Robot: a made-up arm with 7 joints.
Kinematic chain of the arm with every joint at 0, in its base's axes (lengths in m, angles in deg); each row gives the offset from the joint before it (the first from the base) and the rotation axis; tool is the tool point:
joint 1: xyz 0 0 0.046 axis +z
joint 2: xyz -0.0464 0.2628 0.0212 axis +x
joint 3: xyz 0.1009 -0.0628 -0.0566 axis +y
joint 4: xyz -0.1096 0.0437 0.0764 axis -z
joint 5: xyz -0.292 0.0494 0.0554 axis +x
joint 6: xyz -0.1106 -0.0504 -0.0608 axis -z
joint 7: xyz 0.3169 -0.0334 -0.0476 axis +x
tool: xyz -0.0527 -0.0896 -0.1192
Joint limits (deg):
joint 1: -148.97..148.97
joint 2: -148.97..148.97
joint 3: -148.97..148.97
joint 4: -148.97..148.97
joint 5: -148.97..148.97
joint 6: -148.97..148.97
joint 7: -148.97..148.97
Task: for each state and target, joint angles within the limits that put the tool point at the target. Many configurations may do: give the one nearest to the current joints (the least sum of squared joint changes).
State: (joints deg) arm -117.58 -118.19 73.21 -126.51 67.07 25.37 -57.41
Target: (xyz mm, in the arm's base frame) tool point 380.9 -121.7 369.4
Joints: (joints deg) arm -133.67 -125.61 74.05 -122.05 77.70 33.93 -54.40
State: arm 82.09 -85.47 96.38 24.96 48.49 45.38 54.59
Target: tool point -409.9 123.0 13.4
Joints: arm 62.34 -75.46 84.77 29.58 29.16 29.89 80.13
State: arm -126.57 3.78 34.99 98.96 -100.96 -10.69 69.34
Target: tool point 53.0 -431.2 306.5
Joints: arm -148.97 6.85 62.46 113.57 -114.99 5.61 77.52
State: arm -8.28 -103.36 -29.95 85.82 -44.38 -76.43 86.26
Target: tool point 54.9 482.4 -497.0
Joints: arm -1.15 -51.76 -29.36 88.17 -38.93 -112.39 101.73
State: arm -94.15 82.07 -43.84 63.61 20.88 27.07 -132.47
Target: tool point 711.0 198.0 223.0
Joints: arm -93.35 88.99 -56.80 65.32 21.77 53.02 -119.16
